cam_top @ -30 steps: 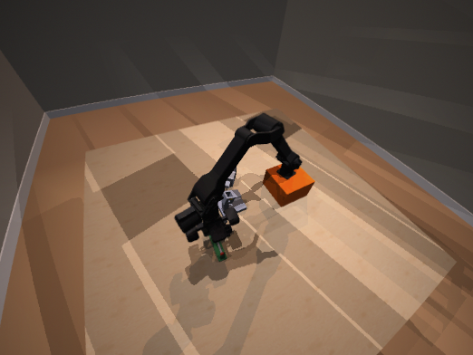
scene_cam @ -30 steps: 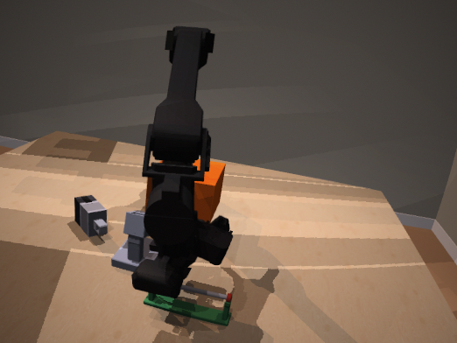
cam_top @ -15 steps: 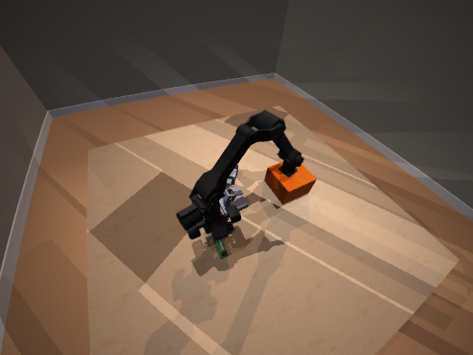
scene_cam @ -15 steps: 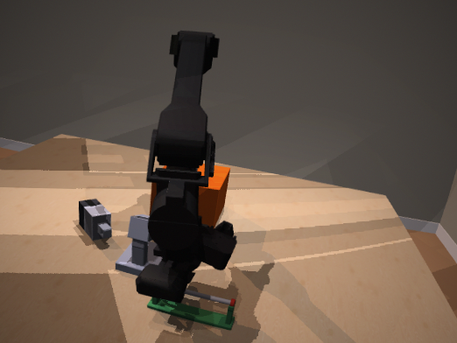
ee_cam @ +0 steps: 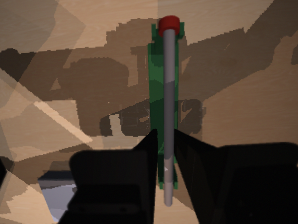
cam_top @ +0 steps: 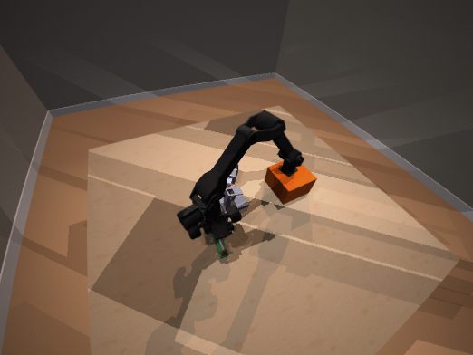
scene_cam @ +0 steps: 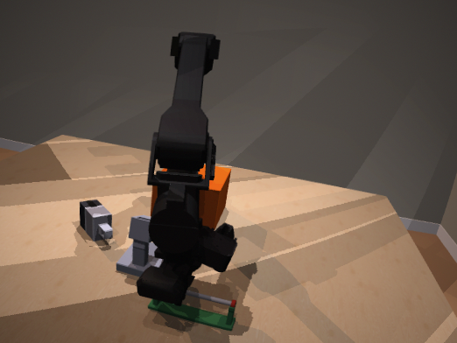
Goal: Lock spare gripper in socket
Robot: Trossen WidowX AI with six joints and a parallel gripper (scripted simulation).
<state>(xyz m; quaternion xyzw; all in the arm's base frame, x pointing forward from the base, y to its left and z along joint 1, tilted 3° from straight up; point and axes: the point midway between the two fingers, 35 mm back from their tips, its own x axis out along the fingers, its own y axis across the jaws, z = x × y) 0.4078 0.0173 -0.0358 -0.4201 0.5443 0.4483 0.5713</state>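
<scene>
The green rack lies 10 mm ahead of my gripper tip and 20 mm to the left of it. Also, from my gripper tip: socket 130 mm behind, 70 mm to the right, 30 mm above; then spare gripper 220 mm behind, 190 mm to the right, 10 mm above.
</scene>
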